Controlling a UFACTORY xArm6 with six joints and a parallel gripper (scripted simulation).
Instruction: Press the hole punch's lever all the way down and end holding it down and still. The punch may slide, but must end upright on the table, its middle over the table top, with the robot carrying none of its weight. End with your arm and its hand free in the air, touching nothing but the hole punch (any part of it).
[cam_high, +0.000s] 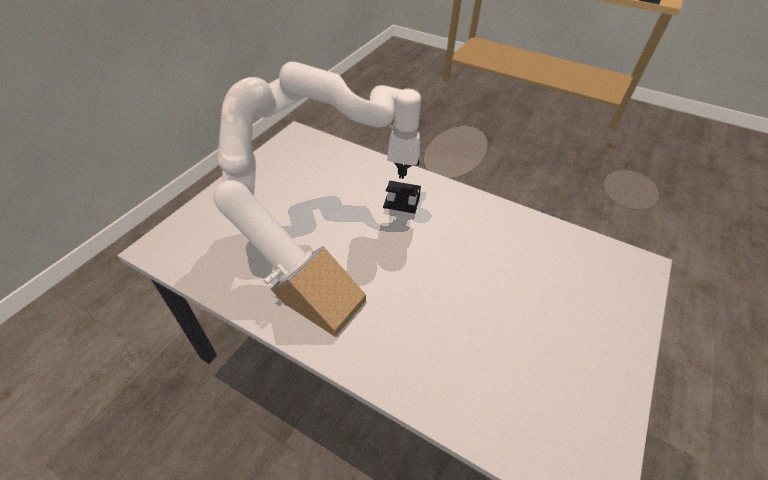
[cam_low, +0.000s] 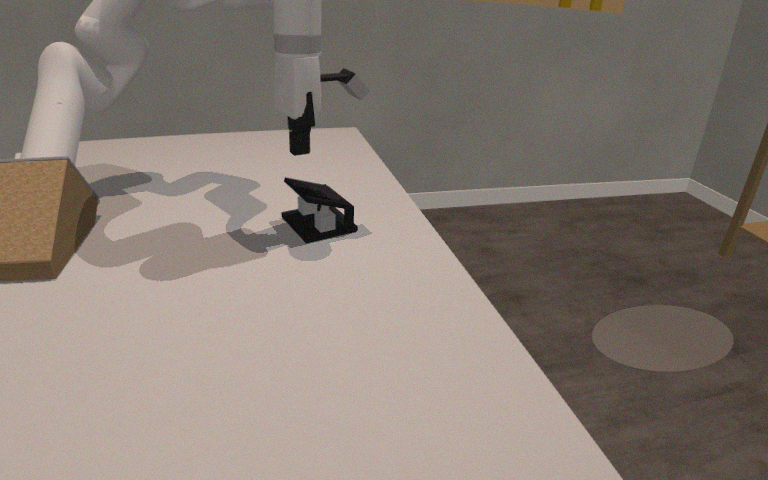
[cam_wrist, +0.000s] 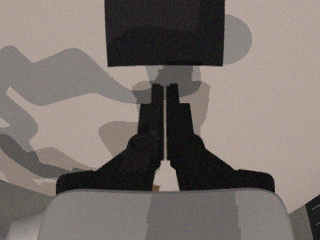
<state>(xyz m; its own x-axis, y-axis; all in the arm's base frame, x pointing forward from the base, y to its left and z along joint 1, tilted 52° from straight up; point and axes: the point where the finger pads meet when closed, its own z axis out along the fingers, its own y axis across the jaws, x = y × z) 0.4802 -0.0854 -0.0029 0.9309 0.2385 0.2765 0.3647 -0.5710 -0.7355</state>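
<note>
Now: the lever 11 cm below my hand, 3 cm ahead of it and 1 cm to the left of it. From my hand the other things lie so: black hole punch (13 cm below, 4 cm ahead, 1 cm to the left).
</note>
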